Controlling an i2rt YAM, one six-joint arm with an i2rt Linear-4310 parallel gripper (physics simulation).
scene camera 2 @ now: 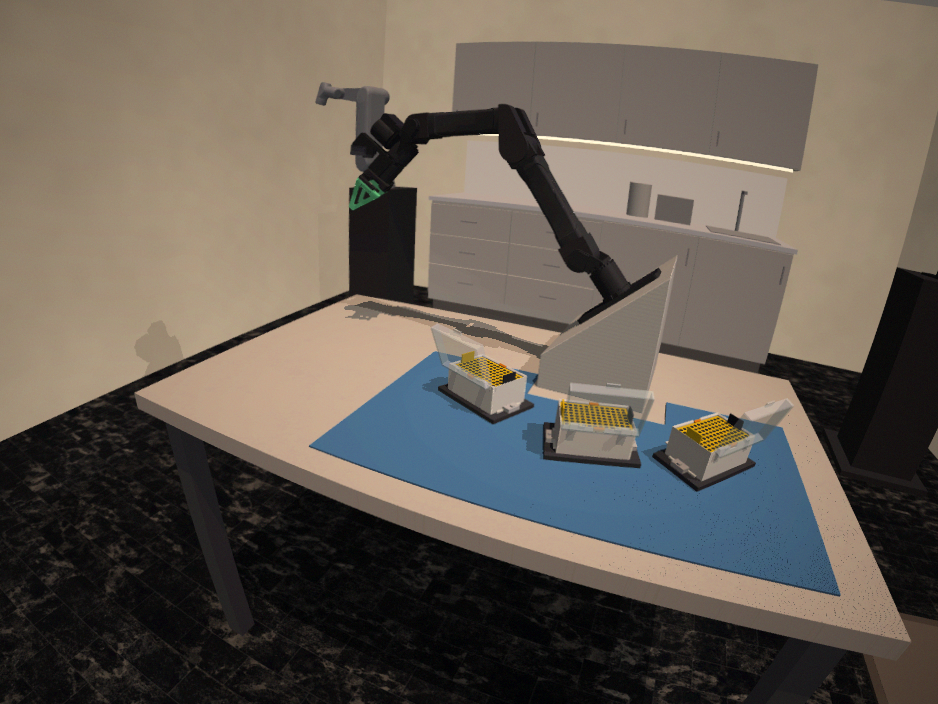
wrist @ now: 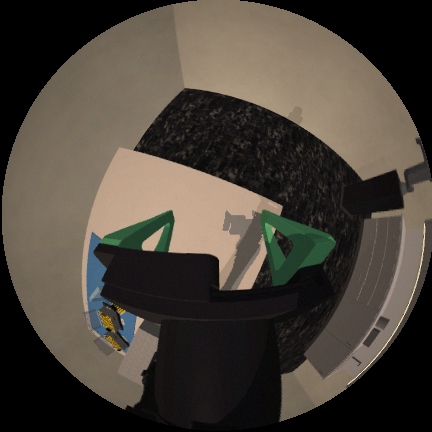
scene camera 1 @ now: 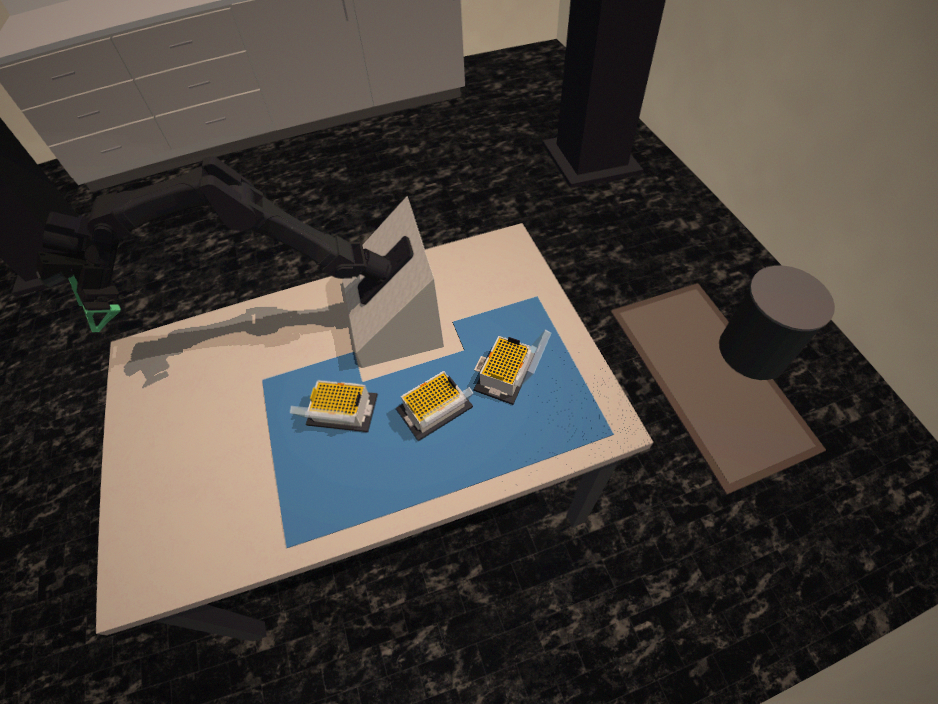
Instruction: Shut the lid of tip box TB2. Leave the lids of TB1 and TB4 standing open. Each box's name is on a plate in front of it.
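Where they show: gripper, fingertip midpoint: (scene camera 2: 355, 206) (wrist: 216, 214) (scene camera 1: 88, 318); arm's base at its link origin: (scene camera 2: 620, 298) (scene camera 1: 385, 271).
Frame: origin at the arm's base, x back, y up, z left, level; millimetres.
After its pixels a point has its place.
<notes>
Three white tip boxes with yellow tip racks stand on dark bases on a blue mat (scene camera 1: 340, 492) @(x -456, y -177, z -222 mm) (scene camera 2: 454, 462) @(x -461, y -177, z -141 mm). The left box (scene camera 1: 338, 400) (scene camera 2: 486, 384) @(x -326, y -105, z -155 mm), the middle box (scene camera 1: 433, 399) (scene camera 2: 594, 435) @(x -370, y -115, z 43 mm) and the right box (scene camera 1: 506, 363) @(x -272, y -121, z 227 mm) (scene camera 2: 708, 448) @(x -318, y -120, z 219 mm) each have a clear lid standing open. Their name plates cannot be read, so I cannot tell which is TB2. The boxes show small at the lower left in the wrist view, partly overlapping. My gripper (scene camera 1: 84, 306) @(x -46, y 129, z -656 mm) (scene camera 2: 354, 203) @(x -46, y 129, z -656 mm) (wrist: 216, 214) @(x -46, y 129, z -656 mm) is open, with its green fingers wide apart and nothing between them. It hangs high at the far left, well away from the boxes.
The arm's sloped grey mount (scene camera 1: 401, 325) @(x -139, y -47, z 5 mm) (scene camera 2: 606, 344) @(x -139, y -58, z 5 mm) stands behind the boxes on the pale table (scene camera 1: 174, 469) @(x -290, y -180, z -612 mm) (scene camera 2: 287, 386) @(x -416, y -180, z -536 mm). A dark pedestal (scene camera 2: 382, 242) (wrist: 372, 192) carrying a grey arm stands beyond the table. Cabinets stand behind.
</notes>
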